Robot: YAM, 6 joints.
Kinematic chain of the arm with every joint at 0, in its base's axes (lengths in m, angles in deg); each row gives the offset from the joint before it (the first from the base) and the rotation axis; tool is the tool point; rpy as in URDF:
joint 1: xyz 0 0 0.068 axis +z
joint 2: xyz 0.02 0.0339 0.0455 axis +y
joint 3: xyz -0.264 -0.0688 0 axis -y
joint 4: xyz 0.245 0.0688 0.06 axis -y
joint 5: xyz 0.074 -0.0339 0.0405 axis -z
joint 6: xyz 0.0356 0 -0.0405 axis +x
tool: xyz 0 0 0 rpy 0 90 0
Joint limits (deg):
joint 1: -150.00..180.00
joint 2: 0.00..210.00
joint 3: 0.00..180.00
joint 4: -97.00..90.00
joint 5: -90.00..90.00
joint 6: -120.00..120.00
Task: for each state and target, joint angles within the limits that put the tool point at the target. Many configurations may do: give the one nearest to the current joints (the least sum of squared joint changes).
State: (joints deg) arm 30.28 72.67 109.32 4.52 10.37 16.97
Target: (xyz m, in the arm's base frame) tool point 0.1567 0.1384 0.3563
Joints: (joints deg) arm 42.95 53.54 55.25 -21.42 8.82 16.97
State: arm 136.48 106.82 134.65 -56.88 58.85 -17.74
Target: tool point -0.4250 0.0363 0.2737
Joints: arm 179.06 119.53 110.66 -66.30 55.51 -17.74
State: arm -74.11 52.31 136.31 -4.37 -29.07 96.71
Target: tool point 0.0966 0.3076 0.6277
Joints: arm -104.72 48.67 155.18 5.98 -25.43 96.71
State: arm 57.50 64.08 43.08 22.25 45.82 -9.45
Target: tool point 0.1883 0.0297 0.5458
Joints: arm 16.80 63.36 79.57 29.45 46.90 -9.45
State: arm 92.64 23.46 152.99 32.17 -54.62 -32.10
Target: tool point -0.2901 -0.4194 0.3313
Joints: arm 59.08 3.44 126.61 36.66 -69.73 -32.10
